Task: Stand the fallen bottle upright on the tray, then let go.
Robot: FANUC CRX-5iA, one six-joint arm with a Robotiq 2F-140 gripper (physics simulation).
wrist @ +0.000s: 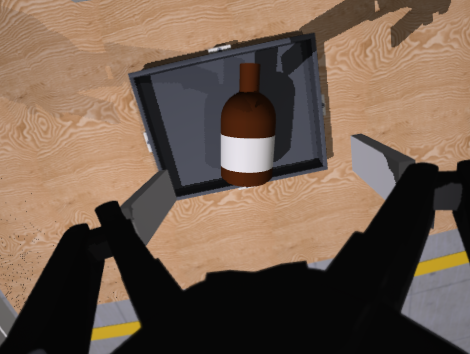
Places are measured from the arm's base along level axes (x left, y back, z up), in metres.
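Pixels of known places: gripper, between the fingertips: [257,169].
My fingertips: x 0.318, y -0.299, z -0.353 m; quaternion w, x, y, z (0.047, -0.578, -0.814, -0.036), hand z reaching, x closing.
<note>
Behind a point stands the place of what it marks.
A brown bottle [248,117] {x 0.291, y -0.299, z -0.475 m} with a white label lies on its side over the dark grey tray [187,137] {x 0.338, y -0.379, z -0.547 m}. Its neck points to the top of the wrist view, and its base overlaps the tray's near wall. The tray has low walls and sits slightly turned on the wooden table. My gripper [257,169] {x 0.318, y -0.299, z -0.353 m} is open, with one finger pad to the left of the bottle's base and the other well to the right. Nothing is between the pads. The gap between the fingertips and the bottle in height is hard to tell.
The wooden table [400,100] {x 0.241, y -0.058, z -0.553 m} surrounds the tray. Shadows fall across its upper part. Beyond the table's near edge, a grey floor with a yellow stripe [442,263] shows at the bottom right and bottom left, partly behind the black gripper body.
</note>
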